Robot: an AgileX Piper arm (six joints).
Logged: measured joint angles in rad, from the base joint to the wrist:
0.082 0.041 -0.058 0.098 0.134 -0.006
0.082 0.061 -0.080 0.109 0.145 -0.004
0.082 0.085 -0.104 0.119 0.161 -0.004
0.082 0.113 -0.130 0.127 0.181 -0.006
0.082 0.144 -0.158 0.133 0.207 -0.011
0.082 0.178 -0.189 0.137 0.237 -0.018
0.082 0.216 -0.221 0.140 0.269 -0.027
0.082 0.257 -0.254 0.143 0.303 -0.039
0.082 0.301 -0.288 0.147 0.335 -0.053
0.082 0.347 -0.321 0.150 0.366 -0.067
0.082 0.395 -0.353 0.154 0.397 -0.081
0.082 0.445 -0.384 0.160 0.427 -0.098
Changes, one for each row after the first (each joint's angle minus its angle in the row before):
0.000 0.020 -0.022 0.011 0.011 0.002
0.000 0.024 -0.024 0.010 0.016 0.000
0.000 0.028 -0.026 0.008 0.020 -0.002
0.000 0.031 -0.028 0.006 0.026 -0.005
0.000 0.034 -0.031 0.004 0.030 -0.007
0.000 0.038 -0.032 0.003 0.032 -0.009
0.000 0.041 -0.033 0.003 0.034 -0.012
0.000 0.044 -0.034 0.004 0.032 -0.014
0.000 0.046 -0.033 0.003 0.031 -0.014
0.000 0.048 -0.032 0.004 0.031 -0.014
0.000 0.050 -0.031 0.006 0.030 -0.017

